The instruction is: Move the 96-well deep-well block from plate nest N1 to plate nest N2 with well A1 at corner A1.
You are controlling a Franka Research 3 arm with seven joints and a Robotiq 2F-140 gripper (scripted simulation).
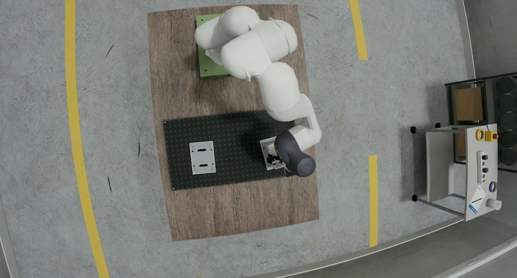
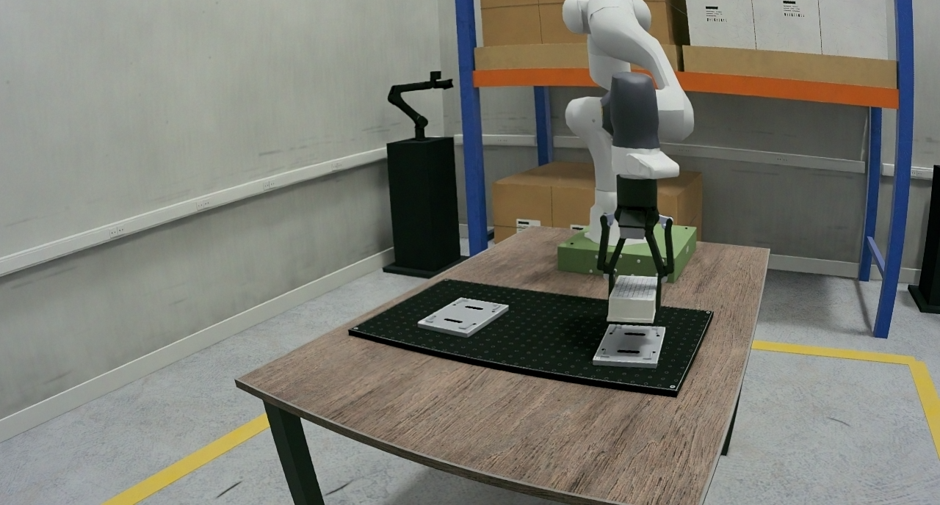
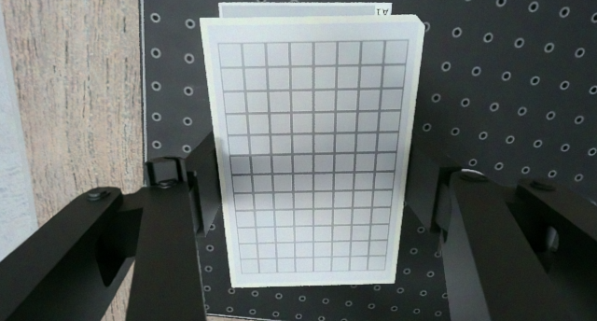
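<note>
The nest N2 is 10 cm below my hand. The rest, counted from my hand: nest N1: 2 cm behind, 38 cm to the right, 10 cm below; then white deep-well block: 1 cm below.
</note>
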